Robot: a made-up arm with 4 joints.
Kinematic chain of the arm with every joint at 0, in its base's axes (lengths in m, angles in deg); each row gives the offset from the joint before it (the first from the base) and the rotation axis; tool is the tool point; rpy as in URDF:
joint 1: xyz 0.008 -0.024 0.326 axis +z
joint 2: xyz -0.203 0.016 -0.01 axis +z
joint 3: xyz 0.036 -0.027 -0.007 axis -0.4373 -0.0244 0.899
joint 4: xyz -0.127 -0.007 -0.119 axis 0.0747 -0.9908 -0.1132
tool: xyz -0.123 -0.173 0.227 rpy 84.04 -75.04 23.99
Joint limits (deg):
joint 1: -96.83..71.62
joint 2: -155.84..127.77
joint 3: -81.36..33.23
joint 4: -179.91..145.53
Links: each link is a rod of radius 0.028 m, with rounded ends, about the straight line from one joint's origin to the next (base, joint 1, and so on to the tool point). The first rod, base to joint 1, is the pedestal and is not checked.
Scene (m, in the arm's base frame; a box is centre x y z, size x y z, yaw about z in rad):
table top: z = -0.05
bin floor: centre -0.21 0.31 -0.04 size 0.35 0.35 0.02 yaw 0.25
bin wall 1: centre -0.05 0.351 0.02 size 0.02 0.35 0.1 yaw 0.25
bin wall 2: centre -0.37 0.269 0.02 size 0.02 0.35 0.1 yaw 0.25
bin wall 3: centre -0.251 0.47 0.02 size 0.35 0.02 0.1 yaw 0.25
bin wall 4: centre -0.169 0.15 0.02 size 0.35 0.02 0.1 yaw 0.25
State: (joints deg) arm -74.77 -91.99 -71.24 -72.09
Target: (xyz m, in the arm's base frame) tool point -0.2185 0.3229 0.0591
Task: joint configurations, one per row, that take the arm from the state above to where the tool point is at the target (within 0.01 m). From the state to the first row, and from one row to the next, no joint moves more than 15 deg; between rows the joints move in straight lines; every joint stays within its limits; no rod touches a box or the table.
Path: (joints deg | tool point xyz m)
1: -67.29 -91.12 -67.54 -57.78 | -0.0061 0.3495 0.3375
2: -59.82 -90.25 -63.85 -43.47 | -0.0082 0.3383 0.3761
3: -52.34 -89.38 -60.15 -29.17 | -0.0019 0.3299 0.3991
4: -44.86 -88.51 -56.45 -14.86 | 0.0085 0.3291 0.4047
5: -37.38 -87.63 -52.76 -0.55 | 0.0163 0.3381 0.3922
6: -29.91 -86.76 -49.06 13.76 | 0.0146 0.3550 0.3623
7: -22.43 -85.89 -45.36 28.06 | -0.0027 0.3748 0.3172
8: -14.95 -85.02 -41.66 42.37 | -0.0379 0.3895 0.2599
9: -7.47 -84.15 -37.97 56.68 | -0.0898 0.3905 0.1947
10: 0.00 -83.28 -34.27 70.99 | -0.1529 0.3699 0.1261
11: 7.48 -82.41 -30.57 85.29 | -0.2185 0.3229 0.0591

